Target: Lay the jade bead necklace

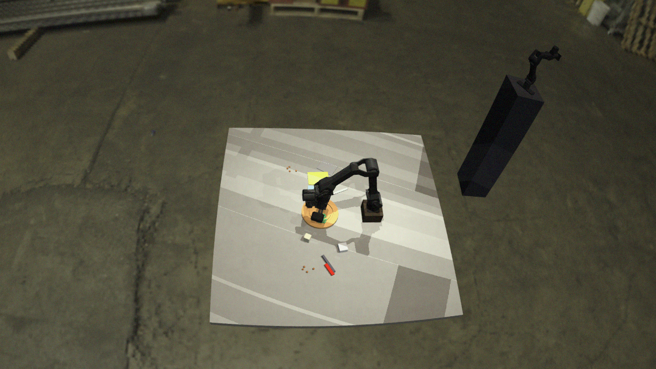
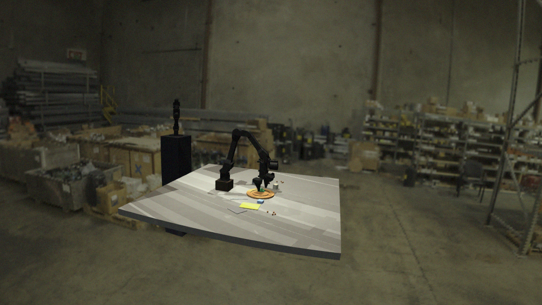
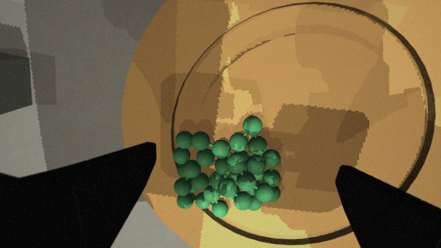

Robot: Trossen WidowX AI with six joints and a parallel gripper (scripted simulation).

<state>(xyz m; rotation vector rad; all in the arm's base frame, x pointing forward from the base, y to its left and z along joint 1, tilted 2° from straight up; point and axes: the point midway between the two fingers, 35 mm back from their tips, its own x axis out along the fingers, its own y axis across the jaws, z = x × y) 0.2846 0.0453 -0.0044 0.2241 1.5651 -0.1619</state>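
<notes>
The cream cube is 140 mm to the left of my gripper tip, 60 mm ahead of it and 10 mm below it. From my gripper tip the other things lie so: yellow pad 270 mm to the right, 30 mm below, 10 mm ahead; then white strip 180 mm to the right, 100 mm behind, 30 mm below; then blue block 180 mm to the right, 50 mm ahead, 20 mm below.
</notes>
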